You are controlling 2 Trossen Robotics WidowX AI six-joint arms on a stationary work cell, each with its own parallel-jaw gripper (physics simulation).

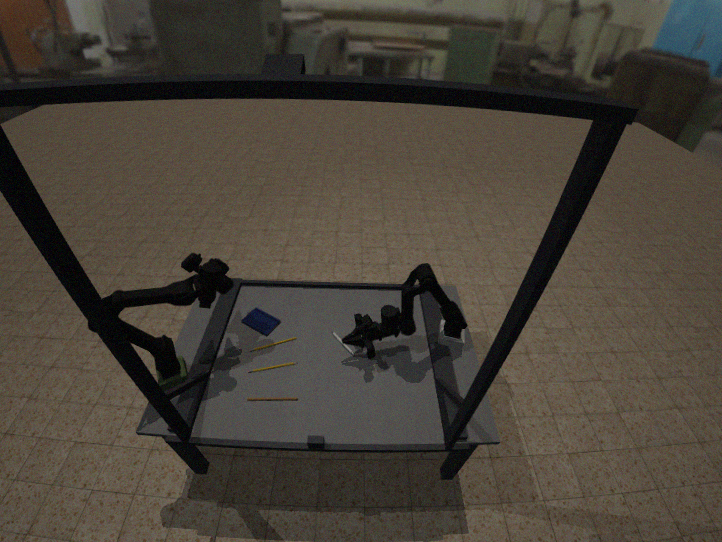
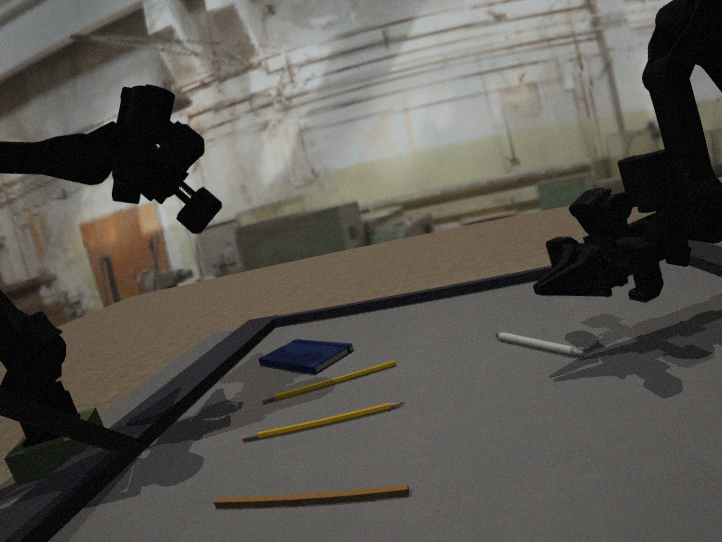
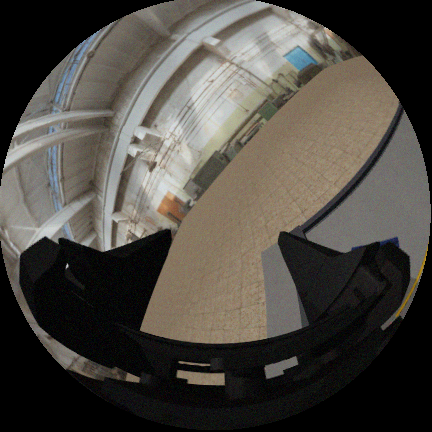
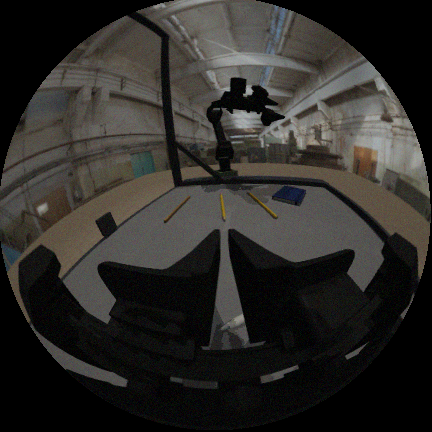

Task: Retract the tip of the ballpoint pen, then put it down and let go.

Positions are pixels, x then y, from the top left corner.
Labels:
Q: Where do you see a black frame post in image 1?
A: At 603, 137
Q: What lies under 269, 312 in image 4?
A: My right gripper.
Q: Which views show my right gripper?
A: Image 1, image 2 and image 4 only.

